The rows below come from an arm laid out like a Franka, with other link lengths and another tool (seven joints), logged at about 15 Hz.
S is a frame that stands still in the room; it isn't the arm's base.
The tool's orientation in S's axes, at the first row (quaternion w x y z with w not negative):
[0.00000 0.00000 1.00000 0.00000]
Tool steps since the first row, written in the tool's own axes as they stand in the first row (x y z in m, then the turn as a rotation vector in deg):
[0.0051 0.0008 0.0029 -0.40 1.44 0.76]
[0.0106 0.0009 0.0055 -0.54 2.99 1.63]
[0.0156 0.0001 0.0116 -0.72 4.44 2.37]
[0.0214 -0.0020 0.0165 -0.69 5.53 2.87]
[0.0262 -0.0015 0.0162 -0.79 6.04 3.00]
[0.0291 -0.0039 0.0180 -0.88 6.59 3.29]
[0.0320 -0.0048 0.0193 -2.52 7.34 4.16]
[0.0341 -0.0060 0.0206 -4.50 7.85 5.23]
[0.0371 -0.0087 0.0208 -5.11 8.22 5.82]
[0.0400 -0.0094 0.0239 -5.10 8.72 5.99]
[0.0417 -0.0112 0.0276 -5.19 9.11 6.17]
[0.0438 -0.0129 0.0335 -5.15 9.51 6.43]
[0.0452 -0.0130 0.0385 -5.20 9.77 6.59]
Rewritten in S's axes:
[-0.0051 0.0008 -0.0029 0.40 1.44 -0.76]
[-0.0106 0.0009 -0.0055 0.54 2.99 -1.63]
[-0.0156 0.0001 -0.0116 0.72 4.44 -2.37]
[-0.0214 -0.0020 -0.0165 0.69 5.53 -2.87]
[-0.0262 -0.0015 -0.0162 0.79 6.04 -3.00]
[-0.0291 -0.0039 -0.0180 0.88 6.59 -3.29]
[-0.0320 -0.0048 -0.0193 2.52 7.34 -4.16]
[-0.0341 -0.0060 -0.0206 4.50 7.85 -5.23]
[-0.0371 -0.0087 -0.0208 5.11 8.22 -5.82]
[-0.0400 -0.0094 -0.0239 5.10 8.72 -5.99]
[-0.0417 -0.0112 -0.0276 5.19 9.11 -6.17]
[-0.0438 -0.0129 -0.0335 5.15 9.51 -6.43]
[-0.0452 -0.0130 -0.0385 5.20 9.77 -6.59]

